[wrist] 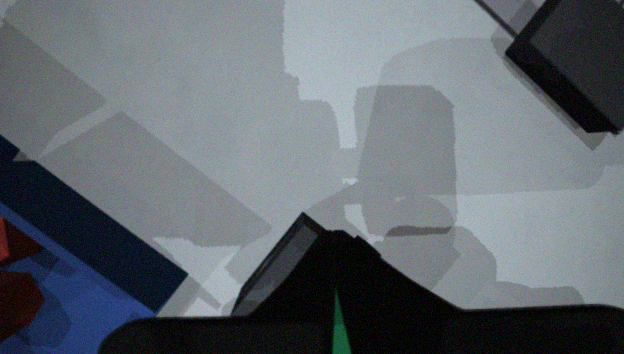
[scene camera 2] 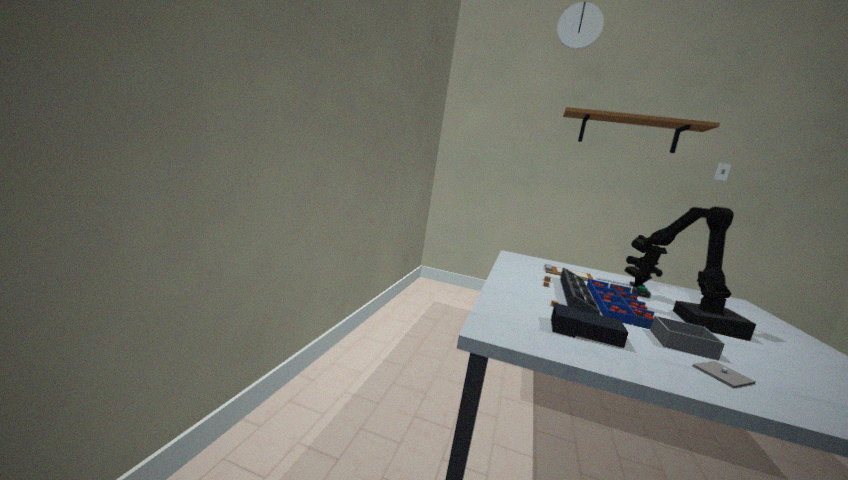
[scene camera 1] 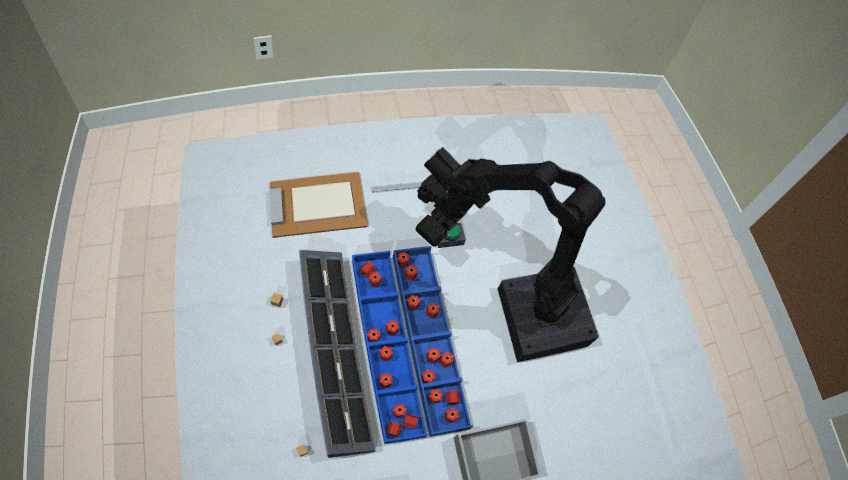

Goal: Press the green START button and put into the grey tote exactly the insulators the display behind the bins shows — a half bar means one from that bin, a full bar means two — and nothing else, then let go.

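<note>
My gripper (scene camera 2: 639,284) (wrist: 332,241) is shut and empty, pointing down at the green START button (scene camera 1: 453,231) (scene camera 2: 642,289) (wrist: 341,330); whether its tips touch it I cannot tell. In scene camera 1 the gripper body hides the tips. Red insulators (scene camera 1: 374,278) (wrist: 17,300) lie in two columns of blue bins (scene camera 1: 377,309) (scene camera 2: 639,321) (wrist: 90,240), some upright, some on their sides. The display (scene camera 1: 351,450) (scene camera 2: 576,291) behind them has dark cells with a pale mark between each pair; I can make out no bar lengths. The grey tote (scene camera 1: 496,429) (scene camera 2: 684,346) shows no insulators in its visible part.
A clipboard (scene camera 1: 318,228) and a grey strip (scene camera 1: 392,187) lie beyond the bins. Small wooden cubes (scene camera 1: 276,299) (scene camera 1: 276,339) (scene camera 1: 302,450) lie behind the display. A black box (scene camera 2: 589,327) and a flat plate with a knob (scene camera 2: 734,377) are near the table edge.
</note>
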